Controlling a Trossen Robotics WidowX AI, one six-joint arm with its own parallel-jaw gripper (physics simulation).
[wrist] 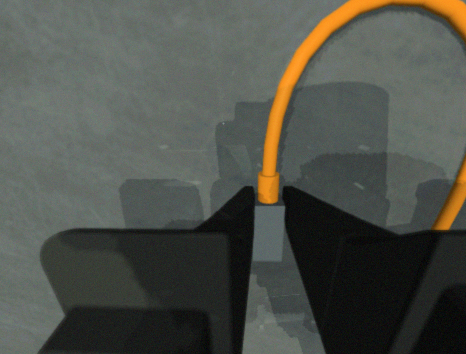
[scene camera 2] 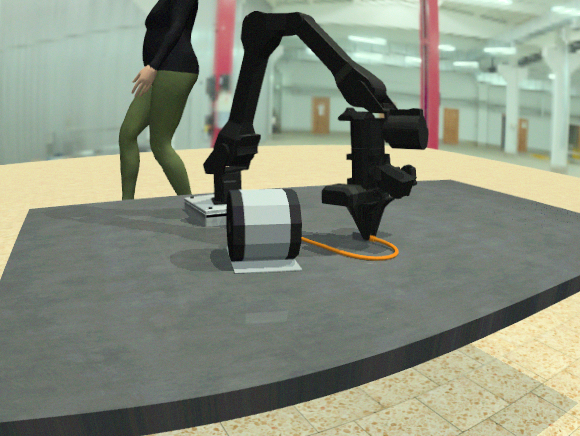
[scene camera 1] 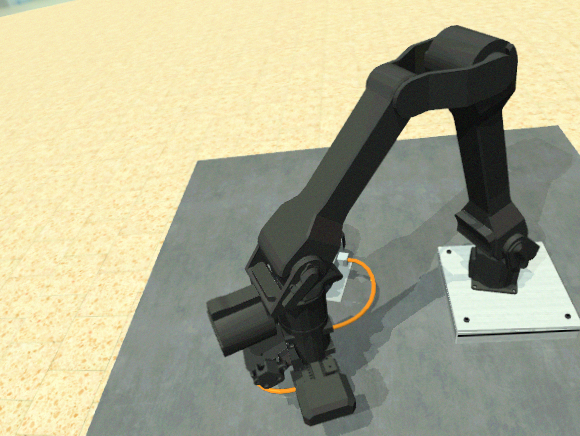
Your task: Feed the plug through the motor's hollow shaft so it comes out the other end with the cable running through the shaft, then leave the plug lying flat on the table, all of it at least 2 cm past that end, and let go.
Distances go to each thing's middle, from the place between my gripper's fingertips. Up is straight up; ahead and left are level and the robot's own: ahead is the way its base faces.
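I see where the grey plug (wrist: pixel 269 218) is: 10 mm to the right of my hand, and 10 mm behind it.
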